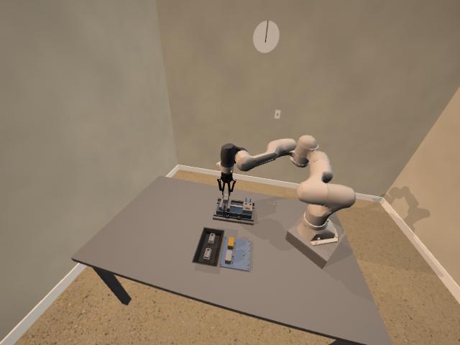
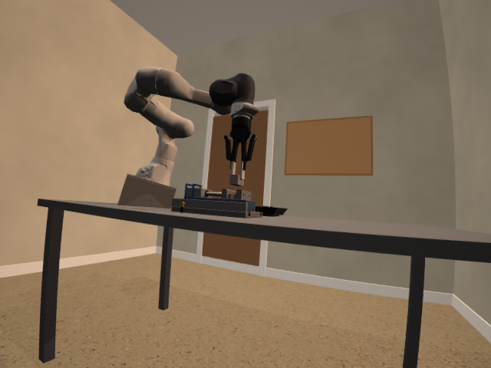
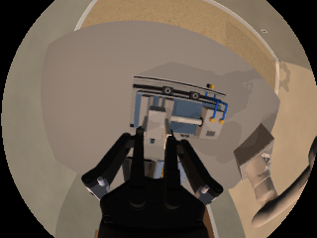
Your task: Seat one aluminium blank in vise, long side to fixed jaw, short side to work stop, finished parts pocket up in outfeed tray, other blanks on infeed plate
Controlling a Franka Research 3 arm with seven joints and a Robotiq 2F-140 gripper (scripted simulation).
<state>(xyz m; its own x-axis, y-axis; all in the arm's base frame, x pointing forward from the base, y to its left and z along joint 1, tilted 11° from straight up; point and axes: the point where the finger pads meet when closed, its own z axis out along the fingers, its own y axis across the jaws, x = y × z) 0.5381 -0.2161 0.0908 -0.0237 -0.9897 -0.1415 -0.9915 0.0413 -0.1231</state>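
Right now the vise is 13 cm below my hand, 7 cm behind it and 1 cm to the left of it. Also, from my hand: brass blank 28 cm to the left, 15 cm below, 7 cm behind.
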